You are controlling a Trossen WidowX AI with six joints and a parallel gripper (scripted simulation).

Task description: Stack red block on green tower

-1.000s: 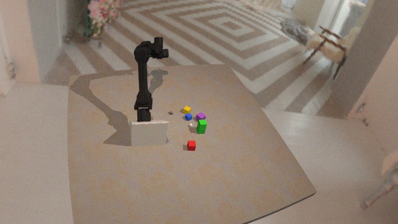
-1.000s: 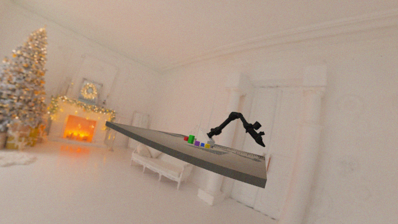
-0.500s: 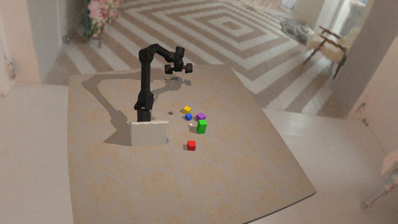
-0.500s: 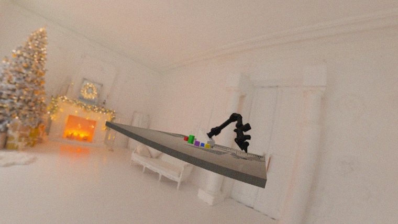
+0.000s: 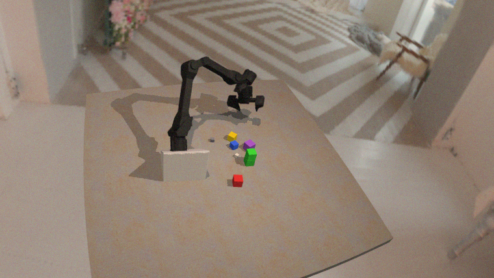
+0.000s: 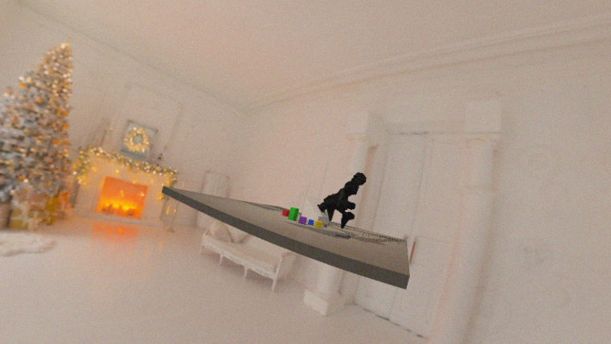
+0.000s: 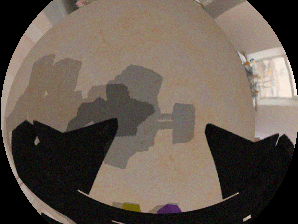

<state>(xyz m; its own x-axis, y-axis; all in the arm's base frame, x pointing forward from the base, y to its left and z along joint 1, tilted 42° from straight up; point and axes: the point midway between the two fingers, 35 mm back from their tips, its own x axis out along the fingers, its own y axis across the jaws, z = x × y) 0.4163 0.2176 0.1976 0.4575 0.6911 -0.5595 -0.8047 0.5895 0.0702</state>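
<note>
Now: gripper tip 19 cm past the red block, 43 cm to the left of it and 3 cm above it. Round my gripper tip: blue block: 14 cm behind, 21 cm to the right, 4 cm below; yellow block: 13 cm behind, 15 cm to the right, 4 cm below; purple block: 7 cm behind, 23 cm to the right, 3 cm below.
</note>
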